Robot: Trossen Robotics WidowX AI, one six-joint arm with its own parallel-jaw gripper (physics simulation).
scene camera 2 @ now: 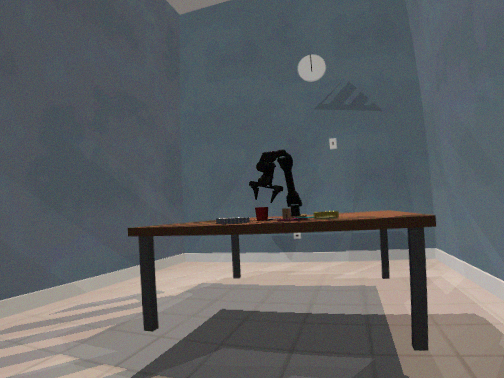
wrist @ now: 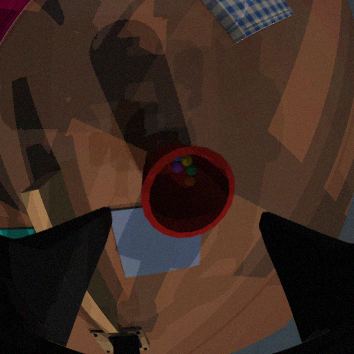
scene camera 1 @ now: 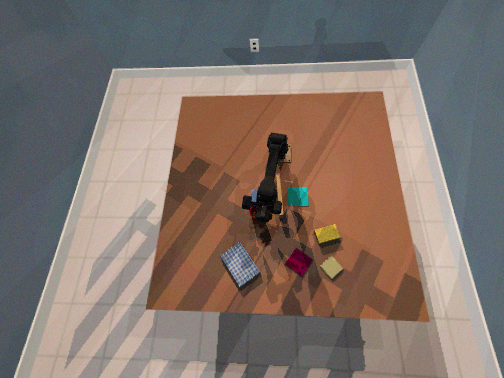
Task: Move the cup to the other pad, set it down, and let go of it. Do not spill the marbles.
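Where they show: gripper, between the fingertips: (scene camera 2: 263,201) (wrist: 187,218); arm's base, origin of its link: (scene camera 2: 295,215) (wrist: 125,341).
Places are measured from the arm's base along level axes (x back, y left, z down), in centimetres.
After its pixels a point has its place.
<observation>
The red cup (scene camera 1: 253,212) (scene camera 2: 261,213) {y -10.6, x -40.8, z -2.7 cm} (wrist: 192,205) {y -12.6, x -35.1, z -2.9 cm} stands upright, with several coloured marbles (wrist: 187,161) {y -12.7, x -38.9, z -1.0 cm} inside it. It appears to stand on the table just beyond the edge of the blue pad (scene camera 1: 254,195) {y -13.4, x -26.4, z 0.7 cm} (wrist: 160,252) {y -9.8, x -26.7, z 0.7 cm}, whose far edge its rim partly hides in the wrist view. The teal pad (scene camera 1: 298,197) {y 10.8, x -26.8, z 0.7 cm} (wrist: 15,233) {y 9.8, x -31.0, z 0.7 cm} lies bare on the other side of a wooden bar. My gripper (scene camera 1: 262,205) {y -10.1, x -37.8, z -9.3 cm} (scene camera 2: 264,200) {y -10.1, x -37.8, z -9.3 cm} (wrist: 187,218) {y -10.1, x -37.8, z -9.3 cm} is wide open and empty, pointing down above the cup, with a gap between the fingertips and the rim in scene camera 2.
The upright wooden bar (scene camera 1: 279,187) {y 0.2, x -23.5, z -4.8 cm} (scene camera 2: 286,213) {y 2.3, x -36.5, z -2.0 cm} (wrist: 40,210) {y 0.9, x -36.9, z -4.8 cm} runs between the two pads. A blue checkered block (scene camera 1: 240,265) {y -18.2, x -64.3, z -1.4 cm} (scene camera 2: 232,220) {y -14.7, x -71.9, z -0.4 cm} (wrist: 255,15) {y -21.1, x -56.3, z -1.5 cm}, a magenta square (scene camera 1: 299,262) {y 10.9, x -61.3, z 0.2 cm} (wrist: 10,15) {y 7.3, x -58.0, z 0.2 cm}, a yellow block (scene camera 1: 327,234) {y 24.7, x -47.2, z -1.9 cm} (scene camera 2: 326,215) {y 25.3, x -50.2, z -0.2 cm} and a pale yellow block (scene camera 1: 331,268) {y 26.1, x -63.3, z 0.0 cm} lie farther from the arm's base.
</observation>
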